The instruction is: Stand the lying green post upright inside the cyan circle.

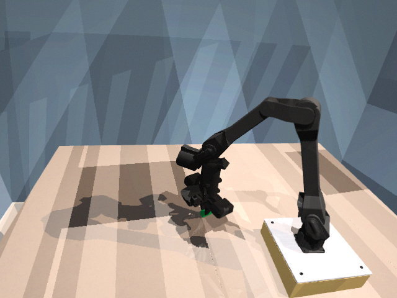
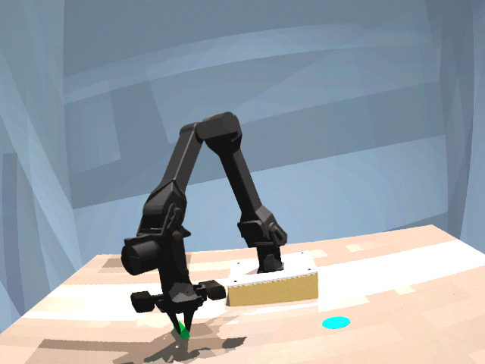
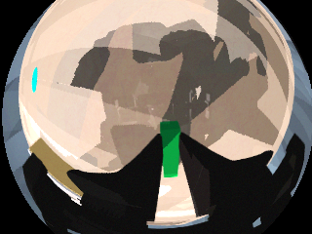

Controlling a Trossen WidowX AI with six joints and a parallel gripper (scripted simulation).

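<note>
Right now the cyan circle is 31 cm to the left of my gripper tip, 3 cm behind it and 1 cm below it. From my gripper tip the other things lie so: green post: 2 cm behind, 1 cm to the right.
</note>
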